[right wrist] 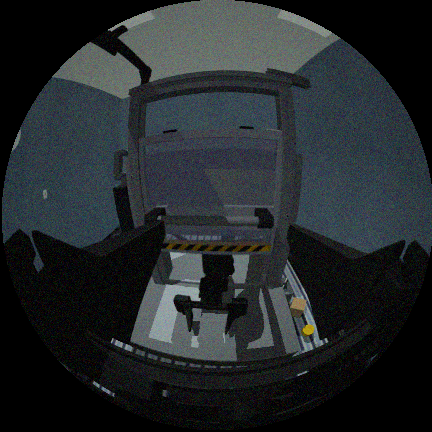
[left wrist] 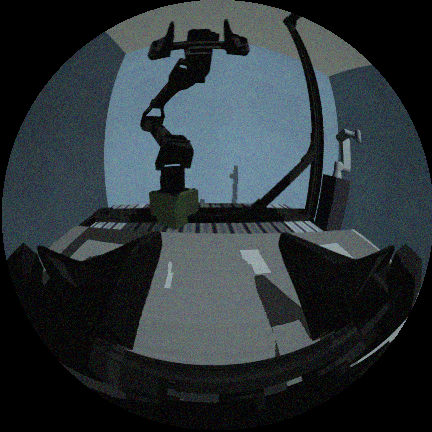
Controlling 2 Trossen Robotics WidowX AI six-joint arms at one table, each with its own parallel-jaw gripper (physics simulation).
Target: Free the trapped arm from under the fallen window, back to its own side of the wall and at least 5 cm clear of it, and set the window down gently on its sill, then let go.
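Places are measured from the left arm's base along level axes (x ahead, y left, z up), in millimetres.
Where they show: left gripper, fingertip midpoint: point(right wrist: 206, 332) point(left wrist: 221, 239); right gripper, fingertip midpoint: point(right wrist: 228, 229) point(left wrist: 198, 18); right arm's base, origin of the base link: point(left wrist: 172, 190).
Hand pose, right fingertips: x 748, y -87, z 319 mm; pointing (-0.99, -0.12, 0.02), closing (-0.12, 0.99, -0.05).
After its pixels a point has its place.
The window point(right wrist: 185, 170) {x 504, y -194, z 334 mm} is upright in its grey wall frame point(right wrist: 287, 200), with a horizontal bar handle point(right wrist: 207, 220) {x 554, y -138, z 239 mm} and a yellow-black striped lower edge point(right wrist: 215, 247) {x 500, y -132, z 140 mm}. The trapped left arm point(right wrist: 217, 265) {x 520, y -124, z 97 mm} passes below that edge, and its gripper is on the near side of the wall; whether arm and window touch is unclear. The left gripper point(left wrist: 221, 235) {x 683, y -130, z 14 mm} point(right wrist: 210, 327) {x 683, y -130, z 14 mm} is open and empty. The right gripper point(left wrist: 199, 25) {x 748, y -87, z 319 mm} point(right wrist: 227, 227) {x 748, y -87, z 319 mm} is open and empty, facing the window from some distance, with its fingers to either side of the handle in its own view.
The right arm stands on a green block point(left wrist: 172, 207) {x 936, y -15, z -52 mm} beyond the table's edge. A tan cube point(right wrist: 298, 306) {x 558, y 143, z -58 mm} and a yellow disc point(right wrist: 308, 330) {x 649, y 177, z -91 mm} lie right of the wall in the right wrist view. A dark post point(left wrist: 316, 125) {x 1027, y -425, z 216 mm} with a diagonal brace point(left wrist: 285, 180) {x 1011, y -310, z 18 mm} stands at the right in the left wrist view.
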